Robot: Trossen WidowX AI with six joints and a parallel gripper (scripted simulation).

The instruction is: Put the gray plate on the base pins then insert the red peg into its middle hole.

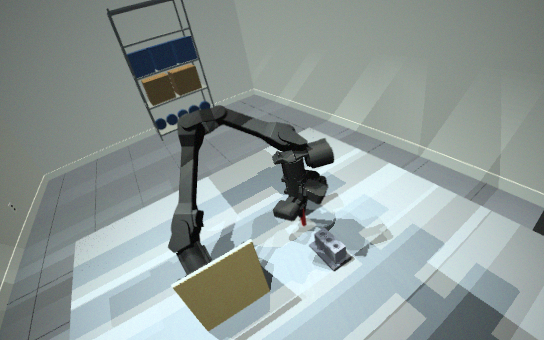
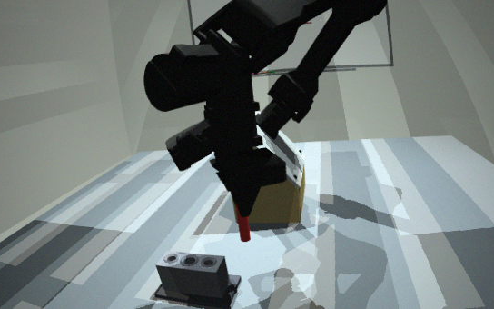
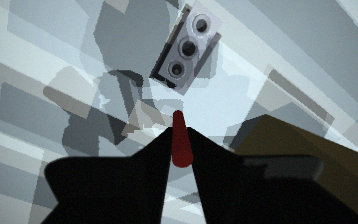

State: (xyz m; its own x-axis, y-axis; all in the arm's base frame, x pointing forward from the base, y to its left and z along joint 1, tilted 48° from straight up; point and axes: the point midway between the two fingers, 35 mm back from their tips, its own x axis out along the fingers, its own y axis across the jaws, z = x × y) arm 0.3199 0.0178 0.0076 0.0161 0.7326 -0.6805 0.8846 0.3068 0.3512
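My gripper tip is now 80 mm to the left of the gray plate, 80 mm above it and 30 mm short of it. The rest, counted from my gripper tip: red peg: right at my gripper tip; then base: 110 mm below, 80 mm to the right, 30 mm ahead.
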